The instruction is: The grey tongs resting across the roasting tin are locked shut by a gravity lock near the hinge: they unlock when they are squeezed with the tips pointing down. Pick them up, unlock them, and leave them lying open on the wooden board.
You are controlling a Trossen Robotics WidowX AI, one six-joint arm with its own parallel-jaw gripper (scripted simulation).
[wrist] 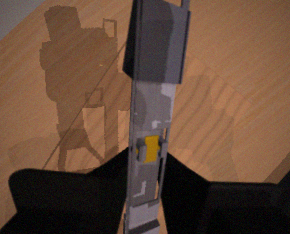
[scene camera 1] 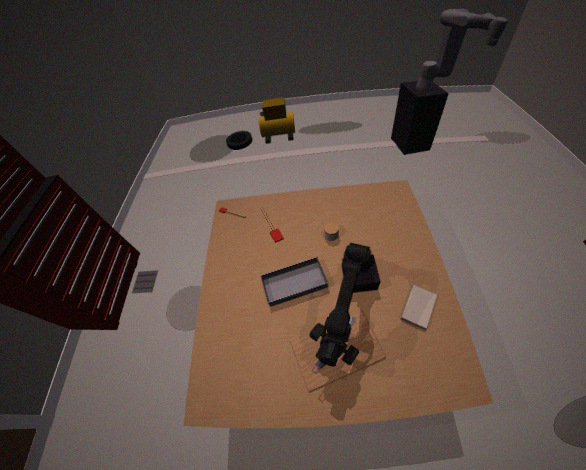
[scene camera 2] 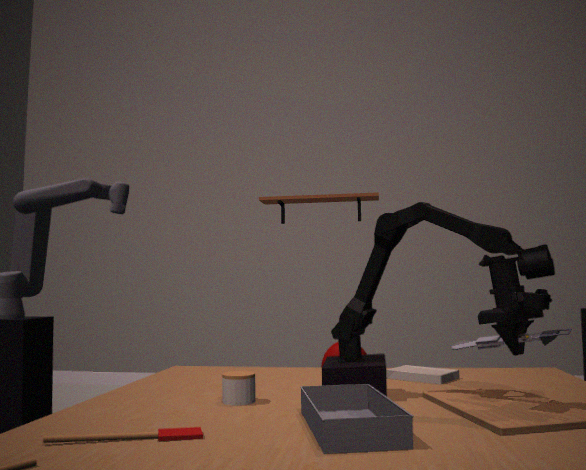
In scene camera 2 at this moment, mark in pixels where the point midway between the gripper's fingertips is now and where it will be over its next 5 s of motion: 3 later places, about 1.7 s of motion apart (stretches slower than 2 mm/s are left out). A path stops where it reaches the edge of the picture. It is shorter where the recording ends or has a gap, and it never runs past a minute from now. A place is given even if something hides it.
My gripper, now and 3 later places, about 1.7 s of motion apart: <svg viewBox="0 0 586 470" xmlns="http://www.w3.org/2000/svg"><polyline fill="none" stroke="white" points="518,354 521,328 525,333 519,354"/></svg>
